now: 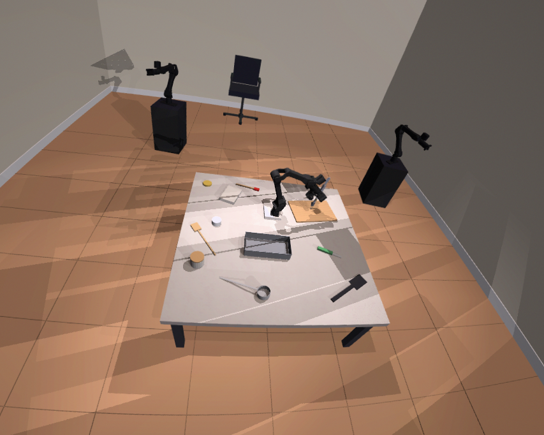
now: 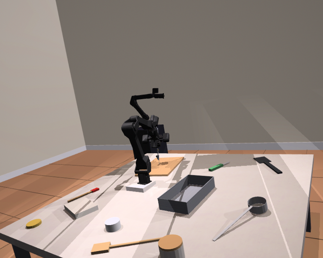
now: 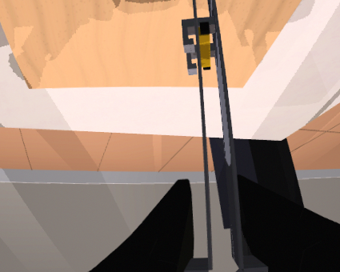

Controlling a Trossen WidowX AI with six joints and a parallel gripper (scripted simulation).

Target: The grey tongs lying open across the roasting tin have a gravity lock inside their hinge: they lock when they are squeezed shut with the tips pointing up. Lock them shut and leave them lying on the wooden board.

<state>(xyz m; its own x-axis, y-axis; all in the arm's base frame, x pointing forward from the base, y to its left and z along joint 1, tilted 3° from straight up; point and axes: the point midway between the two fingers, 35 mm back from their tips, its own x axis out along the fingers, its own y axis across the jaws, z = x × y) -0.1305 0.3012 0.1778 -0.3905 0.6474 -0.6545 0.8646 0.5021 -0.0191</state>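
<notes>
Right now the yellow lock piece is 3 cm to the right of my gripper tip, 3 cm below it and 2 cm ahead of it. Also, from my gripper tip: wooden board (16 cm below, 2 cm to the right, 1 cm ahead); red-tipped stick (54 cm to the right, 16 cm below, 14 cm behind); green-handled tool (43 cm ahead, 16 cm below, 9 cm to the left).
</notes>
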